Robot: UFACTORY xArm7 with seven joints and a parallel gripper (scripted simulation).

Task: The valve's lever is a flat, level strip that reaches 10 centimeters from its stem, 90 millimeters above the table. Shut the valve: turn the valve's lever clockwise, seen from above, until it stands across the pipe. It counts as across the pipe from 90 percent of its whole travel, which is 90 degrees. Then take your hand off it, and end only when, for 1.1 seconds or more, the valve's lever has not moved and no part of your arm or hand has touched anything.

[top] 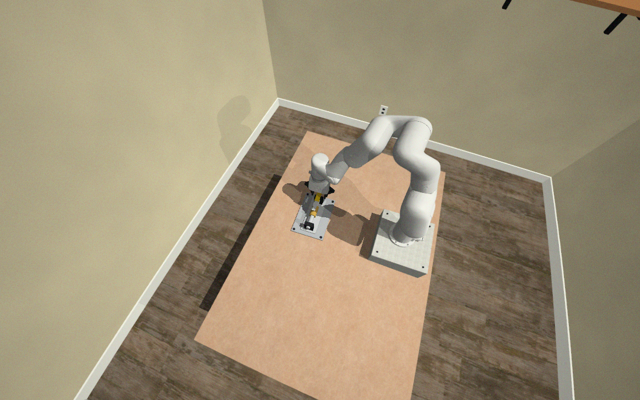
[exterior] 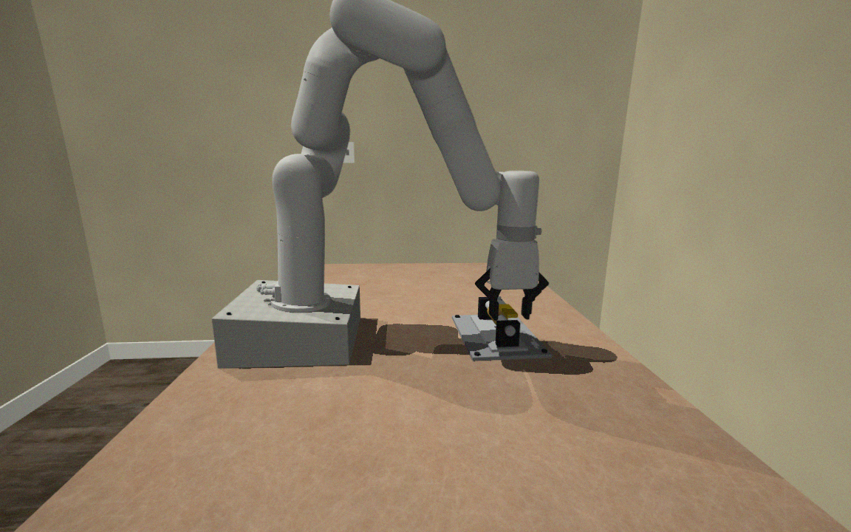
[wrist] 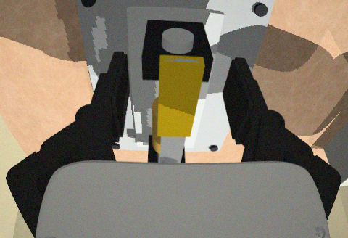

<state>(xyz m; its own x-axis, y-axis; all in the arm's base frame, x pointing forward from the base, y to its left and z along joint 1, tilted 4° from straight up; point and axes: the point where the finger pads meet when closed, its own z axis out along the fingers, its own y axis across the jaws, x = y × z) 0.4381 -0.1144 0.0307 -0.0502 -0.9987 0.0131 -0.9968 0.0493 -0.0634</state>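
Right now my hand is 5 cm to the right of the yellow lever. From my hand the other things lie so: grey baseplate (9 cm to the left, 9 cm below).
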